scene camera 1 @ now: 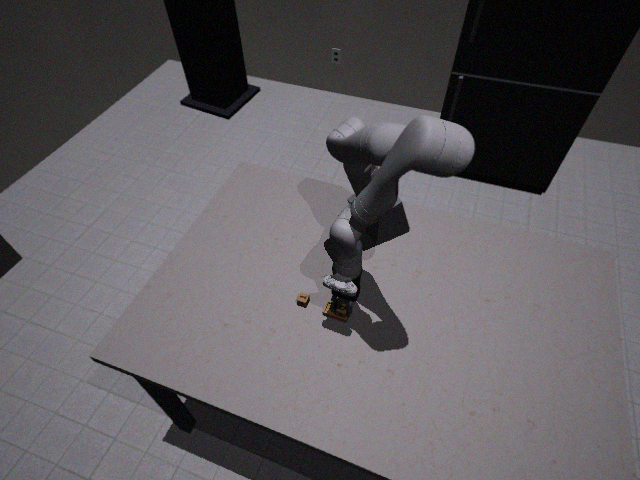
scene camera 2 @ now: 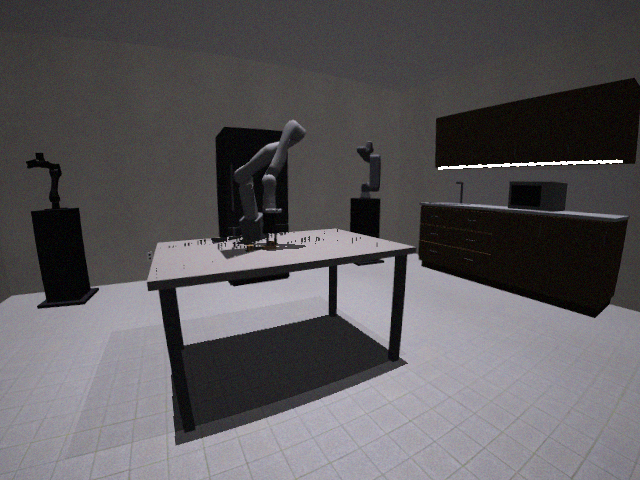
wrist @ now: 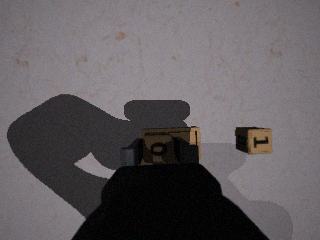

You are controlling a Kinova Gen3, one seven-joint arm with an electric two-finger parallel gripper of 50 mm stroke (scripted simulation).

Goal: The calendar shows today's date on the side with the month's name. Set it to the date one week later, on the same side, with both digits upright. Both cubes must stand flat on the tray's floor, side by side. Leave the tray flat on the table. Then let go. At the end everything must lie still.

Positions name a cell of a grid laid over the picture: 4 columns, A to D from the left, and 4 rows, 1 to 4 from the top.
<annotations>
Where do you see a wooden tray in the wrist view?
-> C3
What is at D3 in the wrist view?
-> A wooden cube.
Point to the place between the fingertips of the gripper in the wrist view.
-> At B3
</annotations>
